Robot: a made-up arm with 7 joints. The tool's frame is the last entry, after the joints.
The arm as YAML. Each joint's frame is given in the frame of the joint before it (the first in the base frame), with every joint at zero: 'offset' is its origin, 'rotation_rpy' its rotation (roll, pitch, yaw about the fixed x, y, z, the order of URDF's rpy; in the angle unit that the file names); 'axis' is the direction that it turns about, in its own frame. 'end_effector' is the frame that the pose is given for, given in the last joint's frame.
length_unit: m
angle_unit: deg
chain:
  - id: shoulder
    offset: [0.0, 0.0, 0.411]
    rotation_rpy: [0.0, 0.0, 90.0]
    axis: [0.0, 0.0, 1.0]
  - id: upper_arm
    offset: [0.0, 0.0, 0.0]
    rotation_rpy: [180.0, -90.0, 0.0]
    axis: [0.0, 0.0, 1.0]
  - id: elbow
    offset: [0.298, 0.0, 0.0]
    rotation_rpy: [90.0, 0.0, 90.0]
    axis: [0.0, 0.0, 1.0]
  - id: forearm
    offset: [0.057, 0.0, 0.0]
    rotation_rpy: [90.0, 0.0, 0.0]
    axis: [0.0, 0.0, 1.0]
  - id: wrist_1
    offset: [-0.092, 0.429, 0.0]
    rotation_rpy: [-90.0, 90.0, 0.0]
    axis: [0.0, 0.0, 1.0]
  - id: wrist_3
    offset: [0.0, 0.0, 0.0]
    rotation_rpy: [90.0, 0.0, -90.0]
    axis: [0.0, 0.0, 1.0]
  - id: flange
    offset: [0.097, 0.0, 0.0]
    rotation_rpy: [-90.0, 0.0, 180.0]
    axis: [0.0, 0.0, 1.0]
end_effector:
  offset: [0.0, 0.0, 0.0]
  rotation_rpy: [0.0, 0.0, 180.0]
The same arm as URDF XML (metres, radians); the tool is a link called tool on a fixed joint. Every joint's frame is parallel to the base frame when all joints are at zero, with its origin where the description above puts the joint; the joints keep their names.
<robot name="arm">
  <joint name="shoulder" type="continuous">
    <parent link="base_link"/>
    <child link="link1"/>
    <origin xyz="0 0 0.411" rpy="0 0 0"/>
    <axis xyz="0 0 1"/>
  </joint>
  <joint name="upper_arm" type="continuous">
    <parent link="link1"/>
    <child link="link2"/>
    <origin xyz="0 0 0" rpy="0 0 0"/>
    <axis xyz="0 1 0"/>
  </joint>
  <joint name="elbow" type="continuous">
    <parent link="link2"/>
    <child link="link3"/>
    <origin xyz="0 0 0.298" rpy="0 0 0"/>
    <axis xyz="0 0 1"/>
  </joint>
  <joint name="forearm" type="continuous">
    <parent link="link3"/>
    <child link="link4"/>
    <origin xyz="0.057 0 0" rpy="0 0 0"/>
    <axis xyz="0 -1 0"/>
  </joint>
  <joint name="wrist_1" type="continuous">
    <parent link="link4"/>
    <child link="link5"/>
    <origin xyz="-0.092 0 0.429" rpy="0 0 0"/>
    <axis xyz="0 0 1"/>
  </joint>
  <joint name="wrist_3" type="continuous">
    <parent link="link5"/>
    <child link="link6"/>
    <origin xyz="0 0 0" rpy="0 0 0"/>
    <axis xyz="0 -1 0"/>
  </joint>
  <joint name="flange" type="continuous">
    <parent link="link6"/>
    <child link="link7"/>
    <origin xyz="0.097 0 0" rpy="0 0 0"/>
    <axis xyz="0 0 -1"/>
  </joint>
  <joint name="tool_fixed" type="fixed">
    <parent link="link7"/>
    <child link="tool"/>
    <origin xyz="0 0 0" rpy="3.1416 0 0"/>
  </joint>
  <link name="base_link"/>
  <link name="link1"/>
  <link name="link2"/>
  <link name="link3"/>
  <link name="link4"/>
  <link name="link5"/>
  <link name="link6"/>
  <link name="link7"/>
  <link name="tool"/>
</robot>

